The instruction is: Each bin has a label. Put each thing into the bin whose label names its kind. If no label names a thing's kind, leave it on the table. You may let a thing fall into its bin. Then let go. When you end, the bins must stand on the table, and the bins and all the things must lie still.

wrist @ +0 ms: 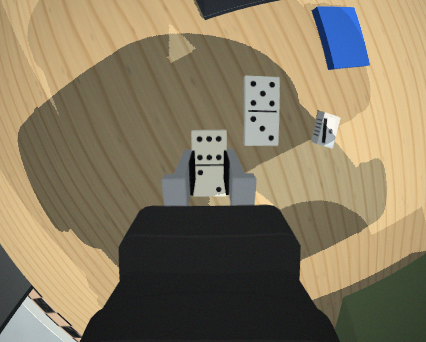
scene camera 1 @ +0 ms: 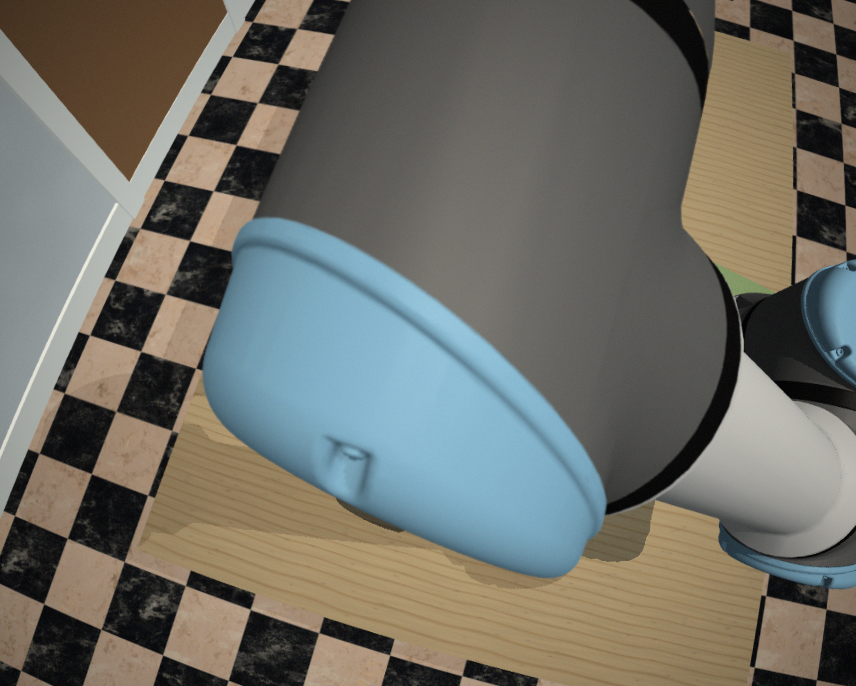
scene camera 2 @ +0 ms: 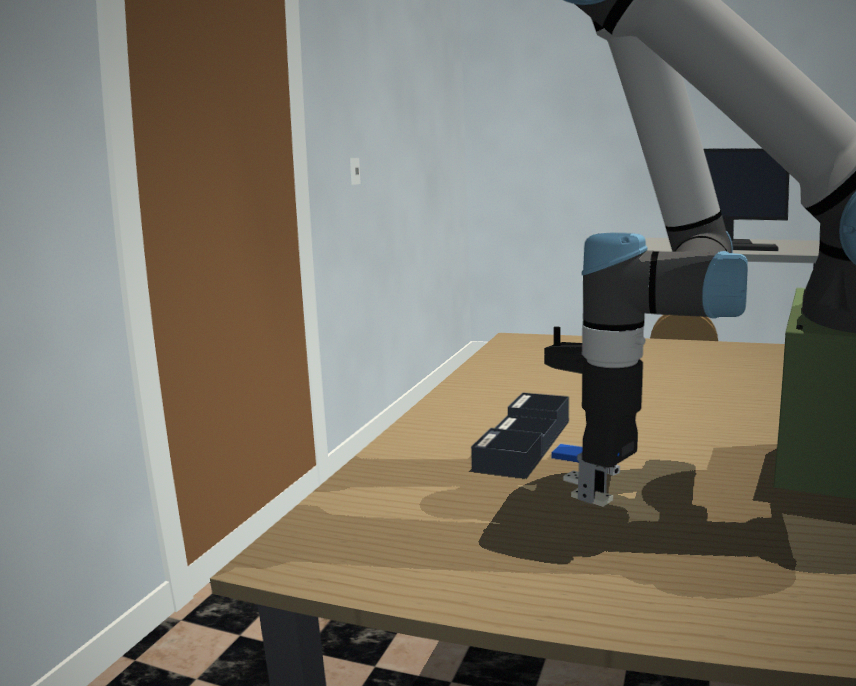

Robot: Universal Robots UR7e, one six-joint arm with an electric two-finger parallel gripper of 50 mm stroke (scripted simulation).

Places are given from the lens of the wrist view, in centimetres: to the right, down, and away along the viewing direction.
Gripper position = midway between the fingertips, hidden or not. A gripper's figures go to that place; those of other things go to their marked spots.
gripper (wrist: 209, 163): 0, -1, 17
blue block (wrist: 343, 43): 10, -10, 13
grey metal piece (wrist: 326, 126): 9, -3, 15
white domino (wrist: 209, 145): 0, -2, 16
The marked spots on the blue block and the white domino are 13 cm apart.
